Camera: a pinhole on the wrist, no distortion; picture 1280 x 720 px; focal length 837.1 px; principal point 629.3 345.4 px. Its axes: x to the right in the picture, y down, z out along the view. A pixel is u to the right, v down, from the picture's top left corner.
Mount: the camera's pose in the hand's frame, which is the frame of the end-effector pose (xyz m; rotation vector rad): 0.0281 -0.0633 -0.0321 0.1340 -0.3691 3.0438
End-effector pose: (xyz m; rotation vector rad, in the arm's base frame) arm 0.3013 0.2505 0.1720 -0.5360 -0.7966 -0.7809
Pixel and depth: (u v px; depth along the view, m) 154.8 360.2 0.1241
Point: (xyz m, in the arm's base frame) 0.2376 0.2013 0.3187
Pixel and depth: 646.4 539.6 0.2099
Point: 0.1237 0.2474 0.3176
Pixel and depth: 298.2 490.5 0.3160
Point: 0.1168 0.2285 0.4838
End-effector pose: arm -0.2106 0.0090 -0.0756 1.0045 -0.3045 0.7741
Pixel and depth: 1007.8 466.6 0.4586
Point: -0.1087 -0.4757 -0.0858
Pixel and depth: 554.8 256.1 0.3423
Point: -0.0357 -0.2439 0.0611
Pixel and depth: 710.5 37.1 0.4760
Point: -0.1302 -0.3784 0.1876
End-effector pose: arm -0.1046 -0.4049 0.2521 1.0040 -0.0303 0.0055
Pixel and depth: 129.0 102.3 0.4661
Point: 0.2390 -0.7991 0.4373
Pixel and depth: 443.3 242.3 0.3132
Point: 0.0158 -0.6934 0.3130
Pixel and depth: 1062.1 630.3 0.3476
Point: -0.2398 -0.7858 0.1943
